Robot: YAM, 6 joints.
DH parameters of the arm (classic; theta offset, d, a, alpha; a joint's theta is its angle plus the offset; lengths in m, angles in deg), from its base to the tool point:
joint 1: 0 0.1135 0.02 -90
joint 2: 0 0 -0.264 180
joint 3: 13.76 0 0.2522 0
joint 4: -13.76 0 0.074 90
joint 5: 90 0 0 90
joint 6: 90 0.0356 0 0
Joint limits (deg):
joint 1: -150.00..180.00
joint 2: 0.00..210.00
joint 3: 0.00..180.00
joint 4: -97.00..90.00
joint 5: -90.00..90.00
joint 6: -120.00..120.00
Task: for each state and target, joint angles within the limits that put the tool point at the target. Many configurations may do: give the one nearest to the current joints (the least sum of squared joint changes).
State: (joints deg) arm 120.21 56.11 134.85 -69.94 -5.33 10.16
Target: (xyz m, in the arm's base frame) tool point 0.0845 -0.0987 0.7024
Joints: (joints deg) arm 131.01 67.71 162.40 -20.59 -1.61 10.16
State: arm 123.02 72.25 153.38 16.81 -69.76 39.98
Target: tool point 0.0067 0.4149 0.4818
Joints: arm 84.40 107.02 115.25 6.38 -71.72 39.98
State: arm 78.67 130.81 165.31 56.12 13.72 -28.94
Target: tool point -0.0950 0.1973 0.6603
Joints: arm 116.98 123.67 175.79 65.40 7.81 -28.94
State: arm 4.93 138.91 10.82 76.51 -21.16 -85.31
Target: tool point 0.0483 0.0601 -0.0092
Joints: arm 30.18 132.45 0.00 39.39 -51.01 -85.31
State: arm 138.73 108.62 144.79 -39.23 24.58 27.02
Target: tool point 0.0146 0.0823 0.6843
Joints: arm 95.88 82.65 156.51 -39.59 40.14 27.02
